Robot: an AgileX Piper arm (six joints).
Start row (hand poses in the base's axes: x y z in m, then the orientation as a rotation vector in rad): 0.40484 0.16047 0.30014 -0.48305 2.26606 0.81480
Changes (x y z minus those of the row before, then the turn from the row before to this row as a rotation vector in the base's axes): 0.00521 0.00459 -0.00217 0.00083 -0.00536 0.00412; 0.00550 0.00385 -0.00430 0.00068 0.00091 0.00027; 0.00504 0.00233 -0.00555 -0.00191 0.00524 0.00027; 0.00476 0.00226 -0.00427 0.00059 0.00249 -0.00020; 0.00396 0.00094 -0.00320 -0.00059 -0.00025 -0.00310; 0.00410 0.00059 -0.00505 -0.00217 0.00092 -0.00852; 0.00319 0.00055 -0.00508 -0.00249 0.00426 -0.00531; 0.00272 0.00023 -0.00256 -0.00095 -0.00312 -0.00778; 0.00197 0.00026 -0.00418 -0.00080 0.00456 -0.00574
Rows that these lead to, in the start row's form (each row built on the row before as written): 0.41005 0.16506 0.29797 -0.48912 2.26043 0.81555; 0.41555 0.16891 0.29367 -0.48884 2.26090 0.81681; 0.42059 0.17124 0.28812 -0.48843 2.26666 0.81704; 0.42535 0.17350 0.28385 -0.48716 2.26865 0.81862; 0.42931 0.17444 0.28065 -0.48388 2.26894 0.81632; 0.43341 0.17503 0.27560 -0.47461 2.27146 0.81007; 0.43660 0.17558 0.27052 -0.46823 2.27697 0.80642; 0.43932 0.17581 0.26796 -0.46049 2.27506 0.80025; 0.44129 0.17607 0.26378 -0.45274 2.27999 0.79832
